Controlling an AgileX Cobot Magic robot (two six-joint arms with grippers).
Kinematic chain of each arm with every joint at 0, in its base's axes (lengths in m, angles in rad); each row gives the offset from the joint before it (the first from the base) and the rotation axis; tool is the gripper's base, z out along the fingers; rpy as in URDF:
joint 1: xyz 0 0 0.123 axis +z
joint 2: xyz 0 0 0 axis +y
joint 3: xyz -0.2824 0 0.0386 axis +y
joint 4: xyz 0.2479 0 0.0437 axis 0.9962 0 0.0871
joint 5: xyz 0 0 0 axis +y
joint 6: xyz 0.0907 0 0.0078 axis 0.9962 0 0.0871
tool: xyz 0 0 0 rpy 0 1.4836 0
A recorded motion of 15 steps. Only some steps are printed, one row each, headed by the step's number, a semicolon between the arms.
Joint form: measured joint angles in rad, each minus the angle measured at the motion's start. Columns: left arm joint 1, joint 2, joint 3, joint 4, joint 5, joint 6; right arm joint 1, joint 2, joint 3, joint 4, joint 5, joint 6.
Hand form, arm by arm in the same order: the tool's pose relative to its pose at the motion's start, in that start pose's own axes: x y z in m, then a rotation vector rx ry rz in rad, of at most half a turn. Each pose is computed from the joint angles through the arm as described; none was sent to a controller.
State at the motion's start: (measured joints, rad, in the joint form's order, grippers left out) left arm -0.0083 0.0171 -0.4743 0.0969 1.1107 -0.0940; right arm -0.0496 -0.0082 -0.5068 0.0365 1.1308 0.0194
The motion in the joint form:
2: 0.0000 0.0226 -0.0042 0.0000 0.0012 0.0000; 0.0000 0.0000 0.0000 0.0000 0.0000 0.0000
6: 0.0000 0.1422 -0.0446 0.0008 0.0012 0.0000; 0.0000 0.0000 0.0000 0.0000 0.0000 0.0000
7: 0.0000 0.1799 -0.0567 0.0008 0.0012 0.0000; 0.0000 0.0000 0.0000 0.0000 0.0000 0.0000
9: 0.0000 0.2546 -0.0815 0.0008 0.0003 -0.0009; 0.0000 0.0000 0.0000 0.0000 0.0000 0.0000
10: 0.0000 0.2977 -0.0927 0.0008 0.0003 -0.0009; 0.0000 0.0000 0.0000 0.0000 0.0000 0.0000
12: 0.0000 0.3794 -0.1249 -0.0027 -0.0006 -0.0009; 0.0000 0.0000 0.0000 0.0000 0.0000 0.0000
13: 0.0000 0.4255 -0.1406 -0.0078 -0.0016 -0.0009; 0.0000 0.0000 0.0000 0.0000 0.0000 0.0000
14: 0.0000 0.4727 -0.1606 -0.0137 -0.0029 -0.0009; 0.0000 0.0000 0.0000 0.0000 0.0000 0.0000
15: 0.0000 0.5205 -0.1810 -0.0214 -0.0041 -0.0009; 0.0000 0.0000 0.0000 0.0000 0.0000 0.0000
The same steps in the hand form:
2: -0.0024 -0.0003 0.0018 -0.0010 0.0195 0.0016; 0.0000 0.0000 0.0000 0.0000 0.0000 0.0000
6: -0.0191 -0.0016 0.0084 -0.0058 0.0982 0.0089; 0.0000 0.0000 0.0000 0.0000 0.0000 0.0000
7: -0.0242 -0.0021 0.0111 -0.0071 0.1237 0.0111; 0.0000 0.0000 0.0000 0.0000 0.0000 0.0000
9: -0.0343 -0.0032 0.0172 -0.0096 0.1724 0.0145; 0.0000 0.0000 0.0000 0.0000 0.0000 0.0000
10: -0.0394 -0.0038 0.0218 -0.0112 0.2042 0.0173; 0.0000 0.0000 0.0000 0.0000 0.0000 0.0000
12: -0.0511 -0.0054 0.0293 -0.0107 0.2529 0.0197; 0.0000 0.0000 0.0000 0.0000 0.0000 0.0000
13: -0.0570 -0.0066 0.0346 -0.0080 0.2826 0.0194; 0.0000 0.0000 0.0000 0.0000 0.0000 0.0000
14: -0.0639 -0.0078 0.0397 -0.0045 0.3089 0.0182; 0.0000 0.0000 0.0000 0.0000 0.0000 0.0000
15: -0.0706 -0.0093 0.0453 0.0003 0.3357 0.0158; 0.0000 0.0000 0.0000 0.0000 0.0000 0.0000

